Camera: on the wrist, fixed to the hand. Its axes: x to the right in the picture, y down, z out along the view.
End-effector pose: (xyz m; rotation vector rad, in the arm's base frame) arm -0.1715 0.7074 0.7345 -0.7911 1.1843 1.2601
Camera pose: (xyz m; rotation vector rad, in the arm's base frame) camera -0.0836 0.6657 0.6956 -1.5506 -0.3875 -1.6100
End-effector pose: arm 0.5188 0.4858 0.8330 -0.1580 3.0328 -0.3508
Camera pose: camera 0.5084 0.3945 0.8834 2.4086 0.0329 0.2137
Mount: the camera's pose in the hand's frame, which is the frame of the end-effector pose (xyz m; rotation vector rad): 0.0169 -0.0991 -0.0295 0.0794 0.7634 -2.9844
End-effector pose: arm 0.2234 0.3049 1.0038 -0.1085 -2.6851 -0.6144
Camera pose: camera 0.2025 0.2026 0.9948 3.0288 -0.0751 -0.5442
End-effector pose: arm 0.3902 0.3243 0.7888 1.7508 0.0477 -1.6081
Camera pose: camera 0.3698 0.4040 0.7240 -0.3854 -1.6983 0.4853
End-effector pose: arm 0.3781 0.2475 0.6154 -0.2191 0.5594 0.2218
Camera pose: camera 0.4037 0.1478 0.5961 -0.8189 0.4271 -2.8585
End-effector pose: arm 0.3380 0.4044 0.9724 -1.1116 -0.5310 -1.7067
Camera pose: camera 0.2348 0.4144 0.9872 -0.8934 0.8021 1.4107
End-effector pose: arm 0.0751 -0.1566 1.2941 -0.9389 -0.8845 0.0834
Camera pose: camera 0.0770 -0.2300 1.3688 1.1242 -0.6720 -2.4634
